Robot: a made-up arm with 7 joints. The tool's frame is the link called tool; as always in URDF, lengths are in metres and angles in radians.
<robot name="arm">
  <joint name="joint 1" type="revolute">
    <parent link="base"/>
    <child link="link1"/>
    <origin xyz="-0.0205 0.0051 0.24" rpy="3.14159 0 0"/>
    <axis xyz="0 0 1"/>
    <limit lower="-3.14" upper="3.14" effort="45" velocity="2.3"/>
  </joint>
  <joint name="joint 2" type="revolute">
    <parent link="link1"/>
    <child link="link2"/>
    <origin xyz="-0.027 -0.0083 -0.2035" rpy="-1.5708 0 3.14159"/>
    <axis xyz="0 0 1"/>
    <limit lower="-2.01" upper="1.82" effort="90" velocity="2.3"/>
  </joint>
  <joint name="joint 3" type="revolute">
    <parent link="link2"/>
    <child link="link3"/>
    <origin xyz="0.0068 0.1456 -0.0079" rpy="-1.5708 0 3.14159"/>
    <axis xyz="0 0 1"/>
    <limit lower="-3.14" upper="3.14" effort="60" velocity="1.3"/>
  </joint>
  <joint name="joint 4" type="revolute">
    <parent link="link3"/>
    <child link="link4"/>
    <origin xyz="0.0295 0.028 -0.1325" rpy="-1.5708 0 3.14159"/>
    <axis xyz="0 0 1"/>
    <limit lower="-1.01" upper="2.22" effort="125" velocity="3.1"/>
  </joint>
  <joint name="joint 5" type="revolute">
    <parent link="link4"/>
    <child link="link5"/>
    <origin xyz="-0.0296 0.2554 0.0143" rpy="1.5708 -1.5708 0"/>
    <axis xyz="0 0 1"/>
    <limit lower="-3.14" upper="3.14" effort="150" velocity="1"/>
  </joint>
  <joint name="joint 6" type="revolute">
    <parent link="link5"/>
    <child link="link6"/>
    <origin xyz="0.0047 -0.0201 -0.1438" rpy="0 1.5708 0"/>
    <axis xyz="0 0 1"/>
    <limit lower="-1.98" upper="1.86" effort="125" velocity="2.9"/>
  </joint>
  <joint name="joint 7" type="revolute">
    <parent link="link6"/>
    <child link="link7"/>
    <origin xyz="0.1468 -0.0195 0.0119" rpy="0 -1.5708 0"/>
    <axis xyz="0 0 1"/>
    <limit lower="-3.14" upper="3.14" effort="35" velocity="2.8"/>
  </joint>
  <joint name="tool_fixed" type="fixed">
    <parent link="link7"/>
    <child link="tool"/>
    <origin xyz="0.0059 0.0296 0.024" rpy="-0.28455 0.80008 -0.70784"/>
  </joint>
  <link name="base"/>
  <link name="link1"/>
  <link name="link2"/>
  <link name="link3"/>
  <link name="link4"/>
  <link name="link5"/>
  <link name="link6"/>
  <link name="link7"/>
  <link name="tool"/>
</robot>
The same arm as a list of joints. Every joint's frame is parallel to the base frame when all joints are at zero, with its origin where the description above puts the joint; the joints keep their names.
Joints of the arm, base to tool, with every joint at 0 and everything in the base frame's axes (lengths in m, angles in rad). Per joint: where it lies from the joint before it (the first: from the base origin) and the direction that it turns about. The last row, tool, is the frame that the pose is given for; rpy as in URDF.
joint 1: axis 0 0 -1 origin -0.0205 0.0051 0.24
joint 2: axis 0 1 0 origin -0.027 0.0083 0.2035
joint 3: axis 0 0 -1 origin -0.0068 -0.0079 0.1456
joint 4: axis 0 1 0 origin 0.0295 -0.028 0.1325
joint 5: axis 0 0 -1 origin 0.0296 0.0143 0.2554
joint 6: axis 0 1 0 origin -0.0201 0.0047 0.1438
joint 7: axis 0 0 -1 origin -0.0195 0.0119 0.1468
tool: origin 0.0296 0.0059 -0.024 rpy 2.857 -0.8001 2.2786
Joint limits (rad, base to tool): -3.14..3.14 -2.01..1.82 -3.14..3.14 -1.01..2.22 -3.14..3.14 -1.98..1.86 -3.14..3.14

